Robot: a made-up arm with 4 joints. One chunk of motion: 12 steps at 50 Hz.
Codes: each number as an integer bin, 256 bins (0 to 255) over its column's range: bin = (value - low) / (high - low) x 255, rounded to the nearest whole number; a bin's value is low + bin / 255 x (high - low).
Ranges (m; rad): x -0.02..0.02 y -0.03..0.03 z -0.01..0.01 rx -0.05..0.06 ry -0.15..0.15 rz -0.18..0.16
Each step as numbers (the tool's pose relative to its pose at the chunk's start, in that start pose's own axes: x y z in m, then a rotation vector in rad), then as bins.
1 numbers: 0.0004 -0.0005 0.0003 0.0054 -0.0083 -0.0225
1 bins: 130 125 131 128 120 118
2 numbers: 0.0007 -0.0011 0.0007 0.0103 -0.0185 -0.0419
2 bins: 132 123 136 140 112 104
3 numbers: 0.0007 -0.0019 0.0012 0.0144 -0.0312 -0.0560
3 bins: 132 119 143 149 101 93
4 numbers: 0.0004 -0.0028 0.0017 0.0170 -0.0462 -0.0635
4 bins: 130 116 149 155 88 87
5 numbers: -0.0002 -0.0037 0.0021 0.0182 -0.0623 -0.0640
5 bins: 126 112 154 158 75 87
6 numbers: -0.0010 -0.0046 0.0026 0.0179 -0.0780 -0.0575
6 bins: 121 108 161 157 61 92
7 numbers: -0.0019 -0.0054 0.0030 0.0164 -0.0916 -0.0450
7 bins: 115 105 166 154 50 101
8 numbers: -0.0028 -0.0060 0.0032 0.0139 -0.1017 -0.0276
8 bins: 110 102 168 148 41 114
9 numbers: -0.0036 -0.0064 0.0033 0.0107 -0.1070 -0.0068
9 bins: 105 100 170 141 37 130
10 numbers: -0.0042 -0.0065 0.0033 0.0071 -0.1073 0.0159
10 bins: 101 100 170 132 36 147
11 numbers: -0.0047 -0.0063 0.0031 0.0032 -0.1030 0.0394
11 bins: 98 101 167 123 40 165
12 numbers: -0.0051 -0.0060 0.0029 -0.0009 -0.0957 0.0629
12 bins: 95 102 164 114 46 182
